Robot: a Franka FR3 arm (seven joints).
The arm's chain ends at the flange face. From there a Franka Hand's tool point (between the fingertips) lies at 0.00 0.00 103.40 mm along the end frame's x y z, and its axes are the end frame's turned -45 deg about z.
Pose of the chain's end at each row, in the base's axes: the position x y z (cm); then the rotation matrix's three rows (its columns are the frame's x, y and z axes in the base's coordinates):
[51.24 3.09 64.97], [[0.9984 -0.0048 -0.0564], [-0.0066 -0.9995 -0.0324], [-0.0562 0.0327 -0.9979]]
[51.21 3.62 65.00], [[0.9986 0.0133 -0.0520], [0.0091 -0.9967 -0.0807], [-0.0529 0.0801 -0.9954]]
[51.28 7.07 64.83], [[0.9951 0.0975 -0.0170], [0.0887 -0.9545 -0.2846], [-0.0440 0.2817 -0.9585]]
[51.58 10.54 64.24], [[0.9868 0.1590 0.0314], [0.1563 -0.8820 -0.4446], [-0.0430 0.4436 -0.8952]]
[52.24 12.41 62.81], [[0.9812 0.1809 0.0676], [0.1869 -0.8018 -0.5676], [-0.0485 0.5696 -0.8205]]
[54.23 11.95 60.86], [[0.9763 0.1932 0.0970], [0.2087 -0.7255 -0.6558], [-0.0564 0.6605 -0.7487]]
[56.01 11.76 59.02], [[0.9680 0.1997 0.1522], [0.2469 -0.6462 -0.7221], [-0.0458 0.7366 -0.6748]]
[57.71 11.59 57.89], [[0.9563 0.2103 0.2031], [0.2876 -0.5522 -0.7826], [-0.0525 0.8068 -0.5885]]
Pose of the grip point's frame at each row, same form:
[50.66 2.75 54.65], [[0.7094 0.7026 -0.0564], [0.7021 -0.7114 -0.0324], [-0.0629 -0.0166 -0.9979]]
[50.67 2.79 54.71], [[0.6967 0.7155 -0.0520], [0.7112 -0.6983 -0.0807], [-0.0940 0.0192 -0.9954]]
[51.10 4.13 54.92], [[0.6347 0.7726 -0.0170], [0.7377 -0.6122 -0.2846], [-0.2303 0.1681 -0.9585]]
[51.90 5.94 54.98], [[0.5853 0.8102 0.0314], [0.7342 -0.5131 -0.4446], [-0.3441 0.2833 -0.8952]]
[52.94 6.54 54.33], [[0.5659 0.8217 0.0676], [0.6991 -0.4348 -0.5676], [-0.4371 0.3685 -0.8205]]
[55.23 5.17 53.12], [[0.5537 0.8270 0.0970], [0.6606 -0.3654 -0.6558], [-0.5069 0.4272 -0.7487]]
[57.58 4.29 52.04], [[0.5433 0.8257 0.1522], [0.6315 -0.2823 -0.7221], [-0.5532 0.4885 -0.6748]]
[59.81 3.50 51.80], [[0.5275 0.8249 0.2031], [0.5938 -0.1871 -0.7826], [-0.6076 0.5334 -0.5885]]

